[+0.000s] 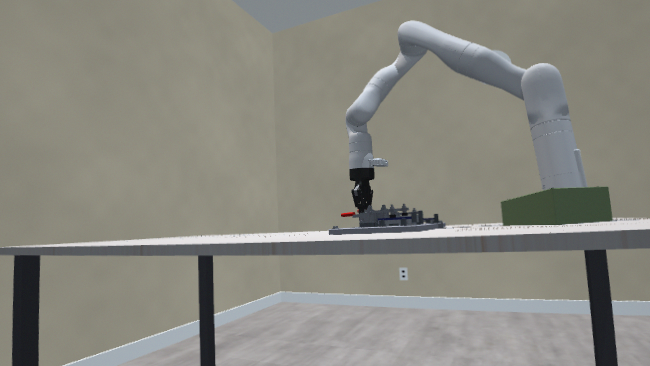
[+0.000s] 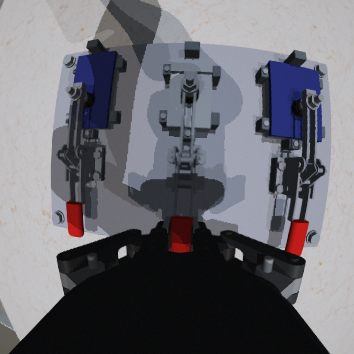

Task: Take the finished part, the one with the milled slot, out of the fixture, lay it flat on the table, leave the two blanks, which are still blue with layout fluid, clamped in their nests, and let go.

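Frame: origin at the arm's base, x ahead, y left, z up, level; millimetres.
Where they show: gripper, fingertip midpoint: (image 2: pixel 180 225); arm's base at its link origin: (image 1: pixel 564 192).
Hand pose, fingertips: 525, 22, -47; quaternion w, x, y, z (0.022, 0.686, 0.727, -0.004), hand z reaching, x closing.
Things, the pixels of their centre, and the offset from my fingertips, as dx, dy, dz. "*": a spot on its surface instead.
- finished part at the middle of its body: (image 2: pixel 189 94) -131, +1, +2
- fixture at the middle of its body: (image 2: pixel 187 140) (image 1: pixel 392 228) -88, +1, -22
- middle clamp's red handle at the middle of its body: (image 2: pixel 180 235) -3, +1, +32
- left clamp's red handle at a spot on its surface: (image 2: pixel 75 219) * -1, -104, +22
- right clamp's red handle at the middle of its body: (image 2: pixel 296 236) -1, +111, +22
The finished part (image 2: pixel 202 102), plain grey, lies in the middle nest of the fixture (image 1: pixel 345 231) (image 2: pixel 245 160). The middle clamp's arm reaches over it, with its spindle (image 2: pixel 190 85) above the part, hiding some of its top. A dark line, perhaps the slot, crosses near its far end. Two blue blanks (image 2: pixel 104 75) (image 2: pixel 286 100) lie in the left and right nests under their clamp arms. My gripper (image 1: pixel 363 208) (image 2: pixel 180 225) points down at the near side of the fixture and is shut on the middle clamp's red handle (image 2: pixel 181 227).
The left clamp's red handle (image 2: pixel 75 219) and the right clamp's red handle (image 2: pixel 297 236) stand on either side of my gripper, the right one close to its linkage. Locating posts and bolts rise around the nests. The green base block (image 1: pixel 555 207) stands on the table (image 1: pixel 250 246).
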